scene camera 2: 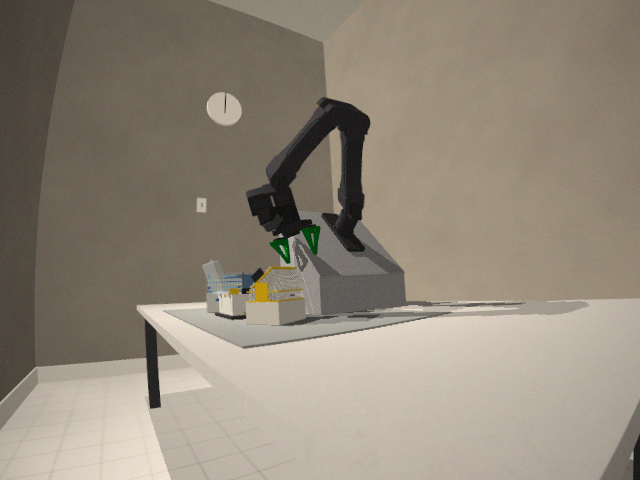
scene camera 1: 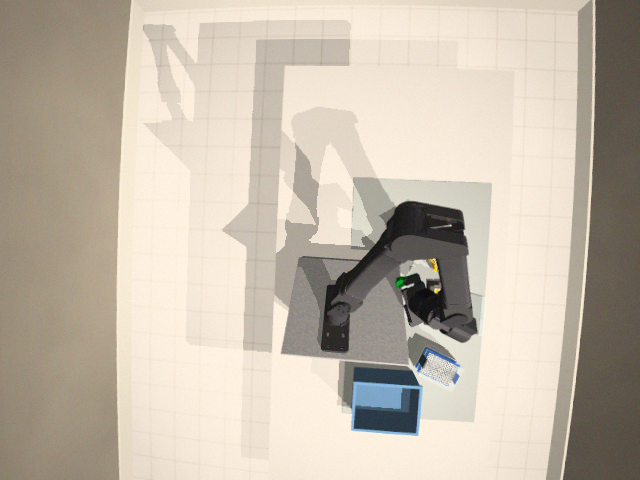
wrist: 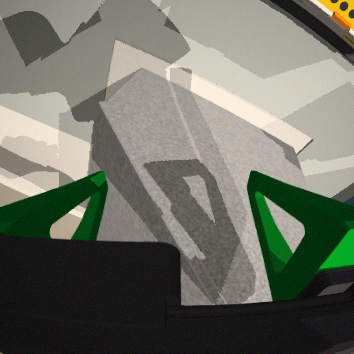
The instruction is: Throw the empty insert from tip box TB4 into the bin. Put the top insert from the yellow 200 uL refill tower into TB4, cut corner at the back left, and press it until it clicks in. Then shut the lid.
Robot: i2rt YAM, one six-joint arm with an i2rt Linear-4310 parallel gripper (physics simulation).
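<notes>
My gripper (scene camera 2: 301, 256) (wrist: 176, 178) is open with nothing between its green fingers. It hangs above the yellow refill tower's height, on the side towards the grey pedestal. The yellow refill tower (scene camera 2: 276, 313) stands on the mat with yellow tip inserts above its white base. Tip box TB4 (scene camera 2: 233, 304), white on a dark foot, stands beside it, partly hidden. A corner of TB4's yellow insert (wrist: 344, 7), with dark holes and an orange catch, shows at the top right of the wrist view. The arm mostly covers both in the overhead view. The blue bin (scene camera 1: 385, 432) stands beyond the pedestal.
The arm's sloped grey pedestal (scene camera 1: 372, 330) (scene camera 2: 361, 289) (wrist: 135, 125) lies below the fingers and carries their shadow. A blue-trimmed tip rack (scene camera 1: 439, 367) stands on the mat (scene camera 1: 454, 408) (scene camera 2: 242, 335) near the bin. A clear upright panel (scene camera 2: 211, 271) stands at the far left.
</notes>
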